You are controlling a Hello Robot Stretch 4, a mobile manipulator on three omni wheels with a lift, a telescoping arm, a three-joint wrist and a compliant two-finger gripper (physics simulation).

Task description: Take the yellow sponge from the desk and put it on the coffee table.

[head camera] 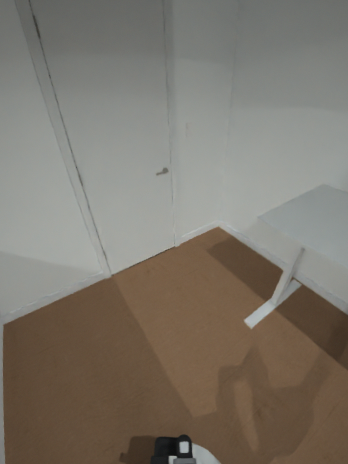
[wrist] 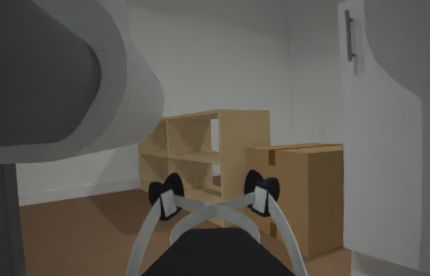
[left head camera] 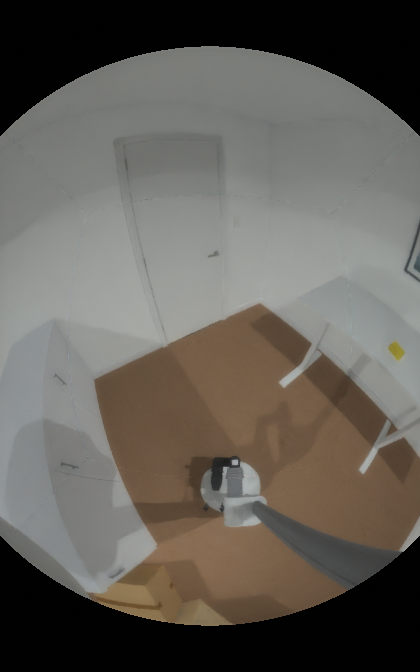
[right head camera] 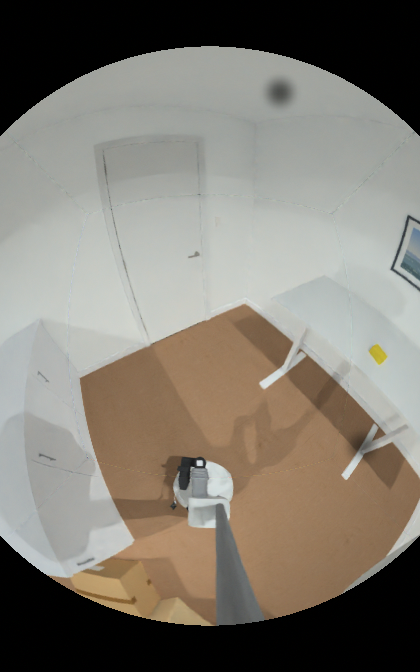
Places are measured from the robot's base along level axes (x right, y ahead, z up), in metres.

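Where they show: gripper, fingertip midpoint: (wrist: 214, 186).
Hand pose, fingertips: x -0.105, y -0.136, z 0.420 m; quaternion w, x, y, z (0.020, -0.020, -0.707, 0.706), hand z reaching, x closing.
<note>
After its pixels a point has its place.
The yellow sponge (left head camera: 396, 351) (right head camera: 378, 354) lies flat on the white desk (head camera: 315, 220) {x 0.741, y 0.953, z 0.922 m} (left head camera: 345, 305) (right head camera: 325, 310), at the right of both side head camera views. In the head camera view part of the desk shows, without the sponge. My gripper (wrist: 214, 186) {x -0.105, y -0.136, z 0.420 m} is open, with its two black fingertips apart and nothing between them. It is near the robot's base, across the floor from the desk and well away from the sponge. I cannot make out a coffee table in these frames.
A white cabinet (left head camera: 75, 425) (right head camera: 60, 425) (wrist: 385, 150) {x -0.554, y -0.468, z 0.411 m} stands along the left side in the side head views. A cardboard box (left head camera: 140, 590) (right head camera: 115, 585) (wrist: 280, 190) {x -0.436, y -0.961, z 0.206 m} is by its end. A wooden shelf unit (wrist: 245, 150) {x -0.341, y -1.228, z 0.364 m} stands behind the box. A closed door (head camera: 115, 125) {x -0.396, y 1.643, z 1.309 m} is ahead.
</note>
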